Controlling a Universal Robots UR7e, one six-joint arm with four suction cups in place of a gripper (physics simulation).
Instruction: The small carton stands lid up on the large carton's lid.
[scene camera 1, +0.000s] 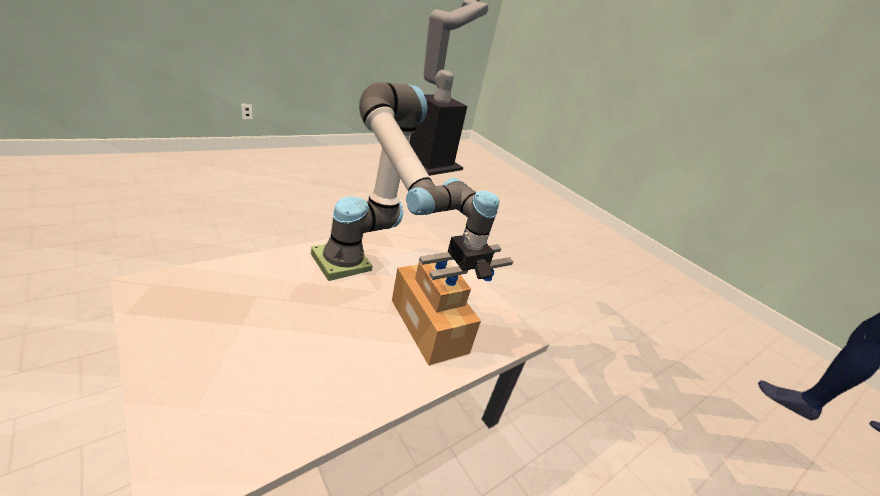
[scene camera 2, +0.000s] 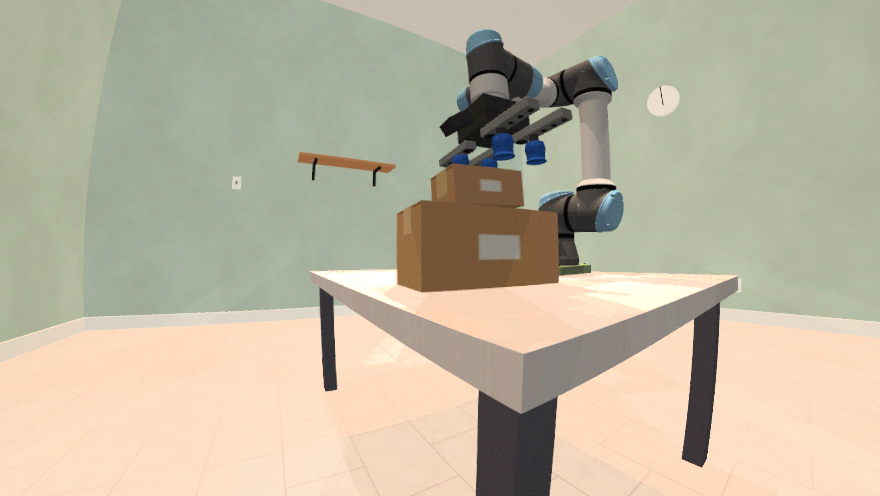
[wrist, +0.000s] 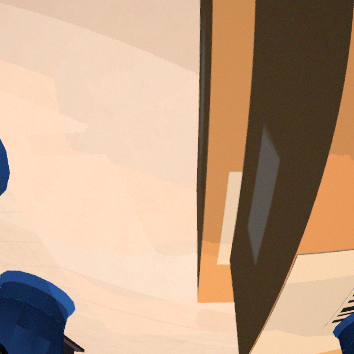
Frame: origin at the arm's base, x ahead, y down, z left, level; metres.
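Seen in the pictures: end effector, tool point: (scene camera 1: 463, 274) (scene camera 2: 496, 170) (wrist: 207, 251); arm's base, origin of the base link: (scene camera 1: 343, 255).
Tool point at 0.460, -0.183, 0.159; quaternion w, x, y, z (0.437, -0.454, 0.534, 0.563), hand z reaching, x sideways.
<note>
Pixels of each thing's top centre, then the offset from my tool point to it, as dx, dy, dz. Level surfaces: height alone.
- small carton, middle of its top: (scene camera 2: 476, 172) (scene camera 1: 444, 273) -0.016, -0.016, -0.071
- large carton, middle of its top: (wrist: 346, 153) (scene camera 2: 478, 212) (scene camera 1: 437, 292) -0.023, +0.067, -0.076
- table, its level: dy +0.216
The small carton (scene camera 1: 444, 292) (scene camera 2: 477, 185) (wrist: 288, 140) stands lid up on the lid of the large carton (scene camera 1: 437, 331) (scene camera 2: 451, 245) (wrist: 226, 105), towards its rear end. The large carton stands on the table (scene camera 1: 242, 373) (scene camera 2: 590, 315) near the right edge. My suction gripper (scene camera 1: 464, 264) (scene camera 2: 498, 152) sits over the small carton. Two of its blue cups rest on the small carton's lid. The other two cups hang free past the carton's side; one of them (wrist: 28, 312) shows in the wrist view.
The arm's base (scene camera 1: 342, 264) is bolted to the table behind the cartons. A black cabinet (scene camera 1: 443, 133) stands on the floor behind it. The table's right edge (scene camera 1: 482, 376) runs close to the large carton. A wall shelf (scene camera 2: 344, 161) hangs far off.
</note>
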